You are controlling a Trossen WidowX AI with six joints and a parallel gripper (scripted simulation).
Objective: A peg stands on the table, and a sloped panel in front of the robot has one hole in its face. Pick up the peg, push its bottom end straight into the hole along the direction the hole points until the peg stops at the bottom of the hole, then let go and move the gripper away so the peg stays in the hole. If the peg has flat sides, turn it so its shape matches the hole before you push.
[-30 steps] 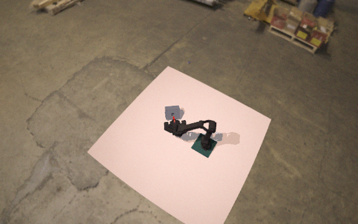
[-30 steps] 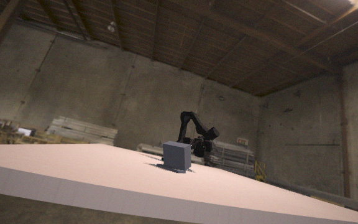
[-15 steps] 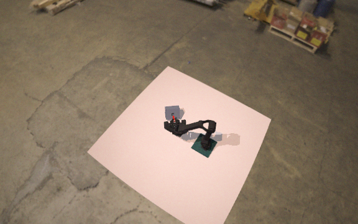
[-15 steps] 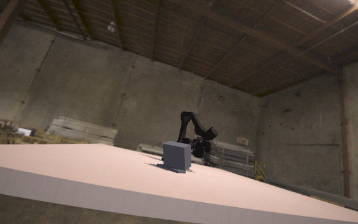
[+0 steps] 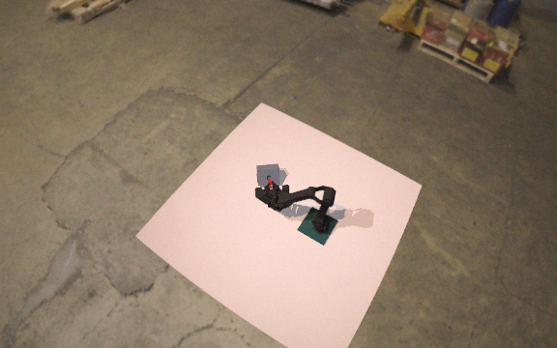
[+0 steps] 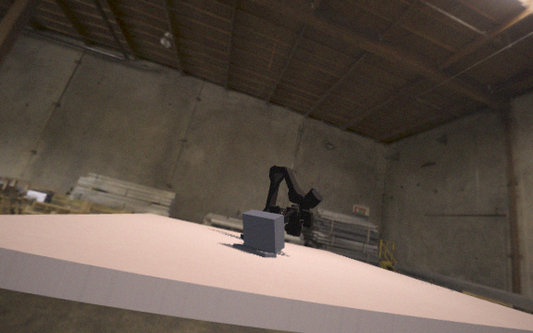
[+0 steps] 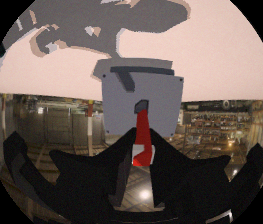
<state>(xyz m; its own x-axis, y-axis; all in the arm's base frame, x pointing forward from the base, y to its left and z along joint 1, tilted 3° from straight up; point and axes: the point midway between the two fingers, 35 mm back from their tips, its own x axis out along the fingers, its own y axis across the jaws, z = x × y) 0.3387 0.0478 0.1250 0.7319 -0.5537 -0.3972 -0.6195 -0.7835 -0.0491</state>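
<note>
The grey sloped panel is 70 mm ahead of my gripper tip, 50 mm to the right of it and 40 mm below it. Round my gripper tip: red peg: 10 mm behind, 10 mm to the left, 10 mm above.
</note>
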